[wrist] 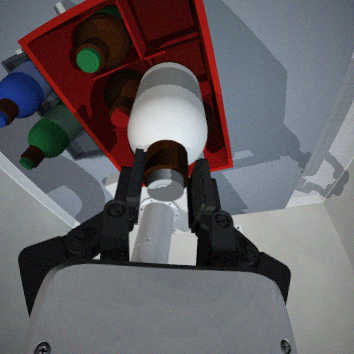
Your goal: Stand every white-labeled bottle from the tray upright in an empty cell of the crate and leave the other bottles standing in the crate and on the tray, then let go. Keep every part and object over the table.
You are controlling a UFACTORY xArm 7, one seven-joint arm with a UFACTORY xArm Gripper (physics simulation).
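Places are measured from the arm's base along level axes (x left, y back, z up), in metres.
Pixels of known places: gripper, fingertip midpoint: [168,167]; arm's base, link origin: [158,209].
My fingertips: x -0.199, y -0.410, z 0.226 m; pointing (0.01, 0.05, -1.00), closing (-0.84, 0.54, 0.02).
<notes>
Ahead of a thing's pixels: the offset from my fingertips to its top centre. "*": to the spot under its first point.
A white-labeled bottle @(dx +0.005, dy +0.011, dz +0.014 m) [169,112] with a brown neck and grey cap is held by its neck in my gripper [168,167], which is shut on it. The bottle's cap end is toward me and its base points away, over the red crate @(* dx -0.050, dy +0.034, dz -0.129 m) [217,95]. It covers part of the crate's cells. In the crate stand a brown bottle with a green cap @(dx +0.076, dy -0.055, dz -0.141 m) [102,40] and a brown bottle with a red cap @(dx +0.084, dy +0.028, dz -0.141 m) [120,95]. A cell at the crate's upper right shows empty. What lies directly under the held bottle is hidden, and its gap above the crate is hard to tell.
Left of the crate, a blue bottle @(* dx +0.229, dy -0.051, dz -0.192 m) [22,94] and a green bottle @(dx +0.273, dy +0.044, dz -0.137 m) [48,137] stand at the dark grey tray @(* dx +0.305, dy +0.146, dz -0.299 m) [82,146], which is partly hidden. The crate's raised walls and dividers are close around the held bottle. A table edge runs along the lower left.
</notes>
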